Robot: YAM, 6 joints.
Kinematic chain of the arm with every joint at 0, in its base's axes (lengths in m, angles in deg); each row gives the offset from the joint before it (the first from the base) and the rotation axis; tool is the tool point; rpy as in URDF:
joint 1: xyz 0 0 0.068 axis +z
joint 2: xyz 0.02 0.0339 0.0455 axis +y
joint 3: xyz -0.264 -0.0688 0 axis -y
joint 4: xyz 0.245 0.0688 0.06 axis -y
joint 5: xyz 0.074 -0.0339 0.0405 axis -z
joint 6: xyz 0.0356 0 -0.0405 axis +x
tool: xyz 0 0 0 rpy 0 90 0
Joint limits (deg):
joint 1: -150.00..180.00
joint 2: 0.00..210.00
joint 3: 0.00..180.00
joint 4: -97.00..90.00
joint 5: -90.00..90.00
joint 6: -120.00..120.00
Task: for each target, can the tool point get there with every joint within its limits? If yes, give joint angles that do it. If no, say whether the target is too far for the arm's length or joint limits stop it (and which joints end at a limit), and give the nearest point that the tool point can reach.
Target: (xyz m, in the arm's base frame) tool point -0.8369 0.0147 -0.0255
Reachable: no: too far | nearest point -0.6369 0.0112 0.0085 | short by 0.203 m
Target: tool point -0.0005 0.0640 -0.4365
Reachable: no: joint limits stop it (at a limit: joint 2) | nearest point -0.0008 0.1024 -0.3495 | short by 0.095 m
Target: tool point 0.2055 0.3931 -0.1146
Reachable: yes | joints 60.33 161.73 91.38 -1.07 -26.71 61.24
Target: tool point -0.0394 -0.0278 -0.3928
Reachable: no: joint limits stop it (at a limit: joint 2) | nearest point -0.0636 -0.0449 -0.3375 | short by 0.063 m
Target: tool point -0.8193 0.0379 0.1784
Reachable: no: too far | nearest point -0.6431 0.0297 0.1641 | short by 0.177 m
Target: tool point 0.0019 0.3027 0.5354
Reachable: yes | joints 83.42 89.03 94.69 51.65 -66.92 81.24
